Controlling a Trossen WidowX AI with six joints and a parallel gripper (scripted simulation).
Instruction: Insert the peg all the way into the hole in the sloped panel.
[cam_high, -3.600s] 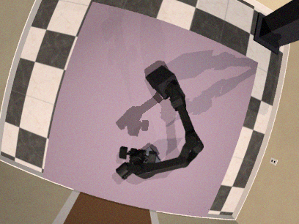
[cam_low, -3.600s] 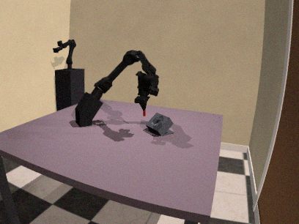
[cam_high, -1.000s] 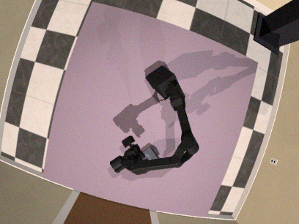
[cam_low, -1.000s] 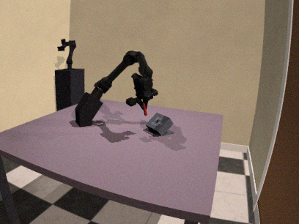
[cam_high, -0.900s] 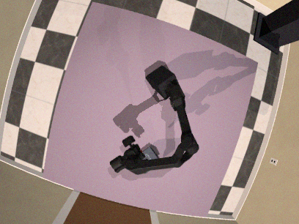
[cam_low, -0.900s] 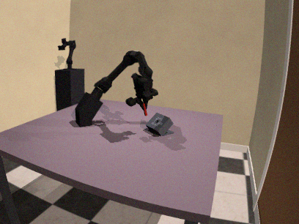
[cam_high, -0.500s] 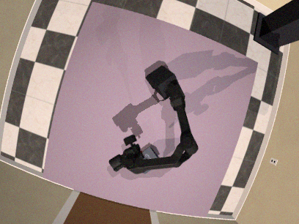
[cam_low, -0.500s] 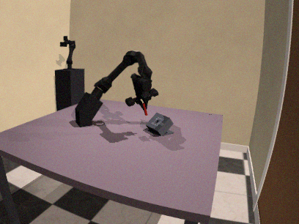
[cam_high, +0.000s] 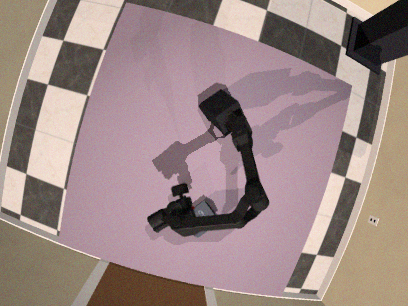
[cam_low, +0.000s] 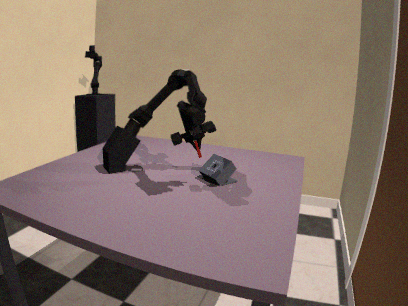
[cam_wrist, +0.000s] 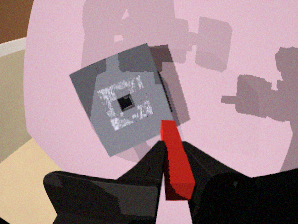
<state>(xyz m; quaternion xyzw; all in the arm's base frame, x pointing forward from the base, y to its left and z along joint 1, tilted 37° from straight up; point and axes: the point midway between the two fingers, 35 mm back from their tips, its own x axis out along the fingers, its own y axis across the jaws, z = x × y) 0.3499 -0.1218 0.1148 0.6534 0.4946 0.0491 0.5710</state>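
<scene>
Right now the red peg is 3 cm below my hand and 1 cm to the left of it.
</scene>
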